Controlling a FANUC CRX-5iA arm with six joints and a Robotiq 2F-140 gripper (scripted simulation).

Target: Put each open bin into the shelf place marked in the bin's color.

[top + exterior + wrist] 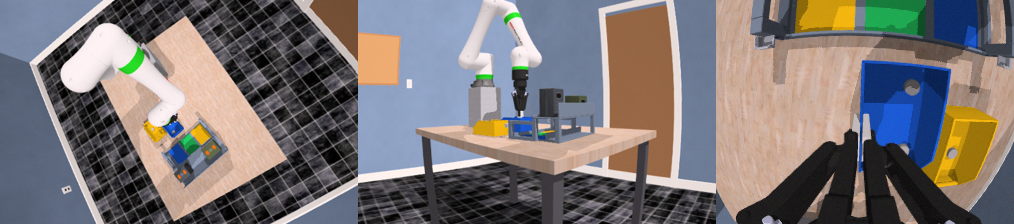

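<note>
Right now my hand is 1 cm short of the blue bin, 5 cm to the left of it and 4 cm above it. Also, from my hand: yellow bin 2 cm behind, 18 cm to the right, 5 cm below; then dark box 34 cm ahead, 9 cm to the right, 7 cm above.
</note>
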